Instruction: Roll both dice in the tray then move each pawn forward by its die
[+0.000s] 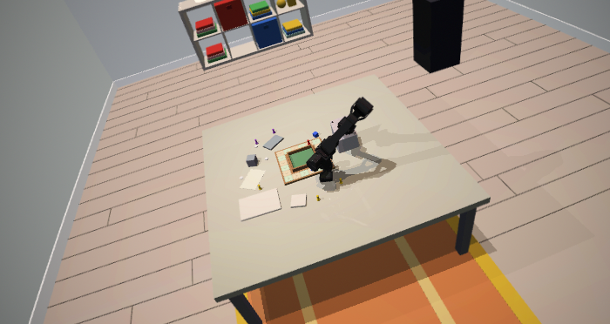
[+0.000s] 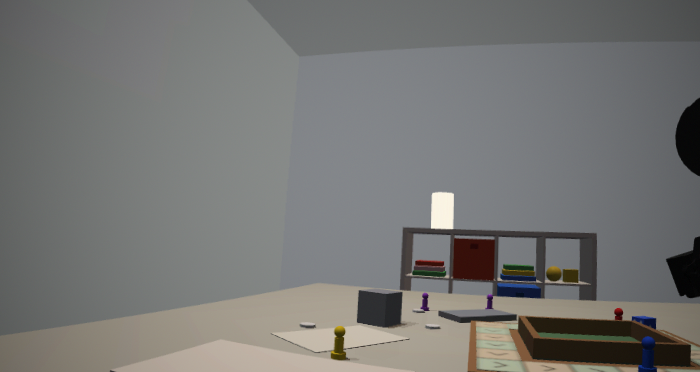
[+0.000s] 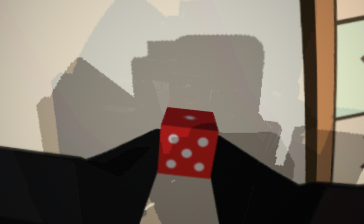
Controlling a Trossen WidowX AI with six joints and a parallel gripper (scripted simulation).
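The red pawn lies 2 cm ahead of my gripper tip, 32 cm to the right of it and 2 cm above it. Also, from my gripper tip: blue pawn: 6 cm ahead, 10 cm to the right, 2 cm above; dark cube: 37 cm ahead, 33 cm to the right, 2 cm above; die: right at my gripper tip.
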